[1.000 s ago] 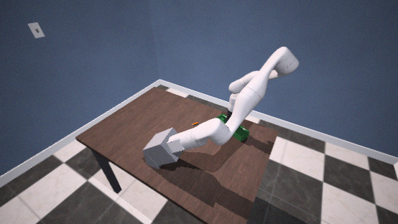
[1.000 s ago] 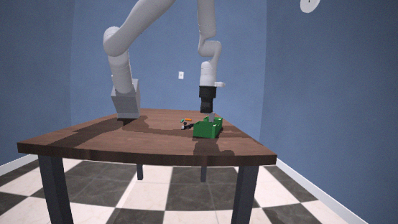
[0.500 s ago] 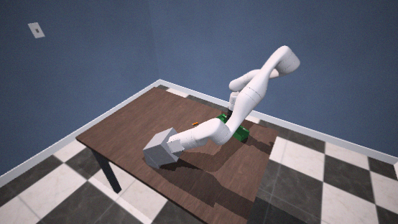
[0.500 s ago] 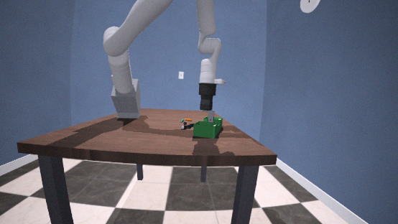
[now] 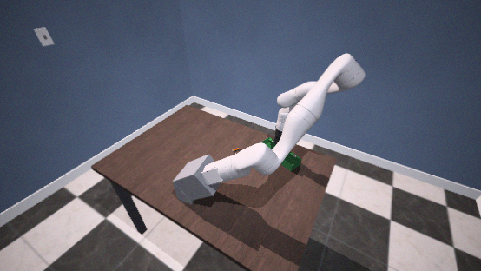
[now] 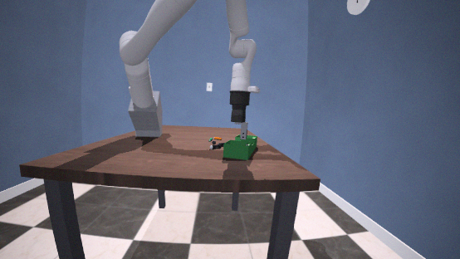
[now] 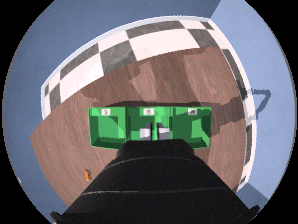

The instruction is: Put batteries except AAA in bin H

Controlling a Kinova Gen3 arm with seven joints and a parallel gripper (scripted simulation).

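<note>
My gripper is now 40 mm above the green bin and 10 mm to the right of it. Round my hand: green cell: 210 mm to the left, 140 mm behind, 60 mm below; orange cell: 260 mm to the left, 110 mm behind, 60 mm below; dark piece: 130 mm to the left, 120 mm behind, 60 mm below.
</note>
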